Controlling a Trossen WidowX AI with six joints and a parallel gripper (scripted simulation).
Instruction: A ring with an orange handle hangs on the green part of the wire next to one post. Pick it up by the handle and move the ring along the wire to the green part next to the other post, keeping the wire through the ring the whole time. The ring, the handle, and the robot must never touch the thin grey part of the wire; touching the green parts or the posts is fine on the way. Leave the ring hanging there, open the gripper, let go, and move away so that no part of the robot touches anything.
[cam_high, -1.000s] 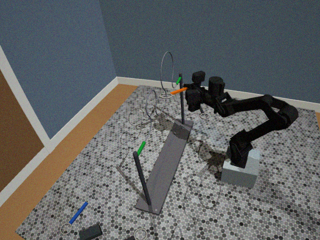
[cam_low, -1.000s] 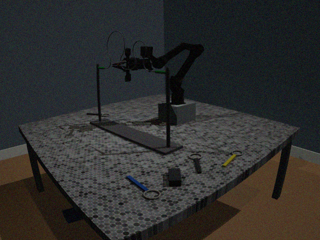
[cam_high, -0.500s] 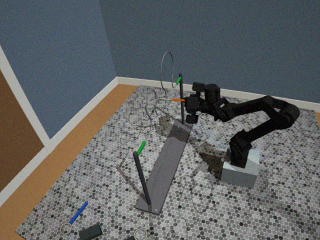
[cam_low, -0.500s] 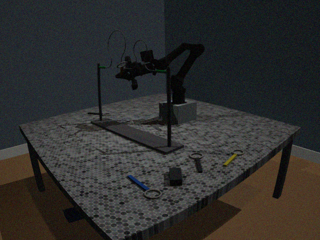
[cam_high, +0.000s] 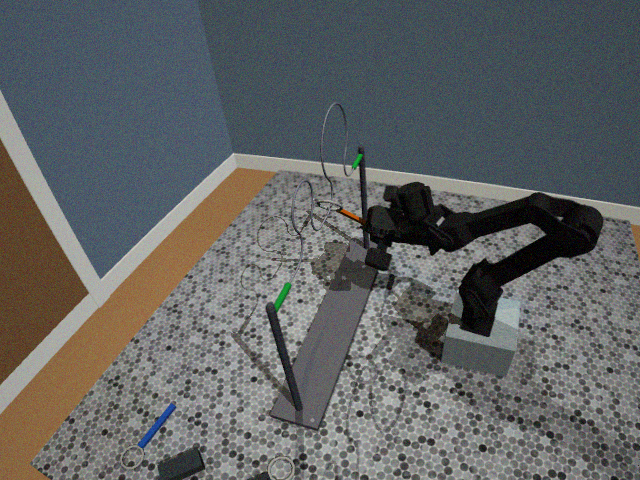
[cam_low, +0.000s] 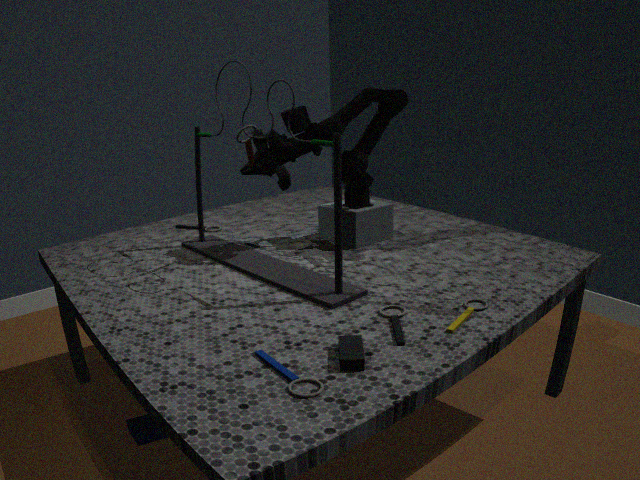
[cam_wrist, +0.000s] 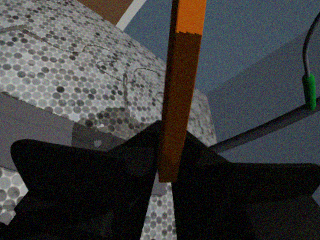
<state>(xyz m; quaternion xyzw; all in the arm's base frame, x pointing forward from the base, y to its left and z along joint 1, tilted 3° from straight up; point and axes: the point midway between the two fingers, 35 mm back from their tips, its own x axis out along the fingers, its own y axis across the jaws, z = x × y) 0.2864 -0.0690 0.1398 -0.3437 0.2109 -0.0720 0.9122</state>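
The orange-handled ring lies 10 mm ahead of my gripper tip, 60 mm to the left of it and 80 mm above it. The rest, counted from my gripper tip: yellow-handled ring (170 mm behind, 640 mm to the left, 220 mm below); blue-handled ring (250 mm ahead, 620 mm to the left, 220 mm below); dark block (130 mm ahead, 620 mm to the left, 210 mm below).
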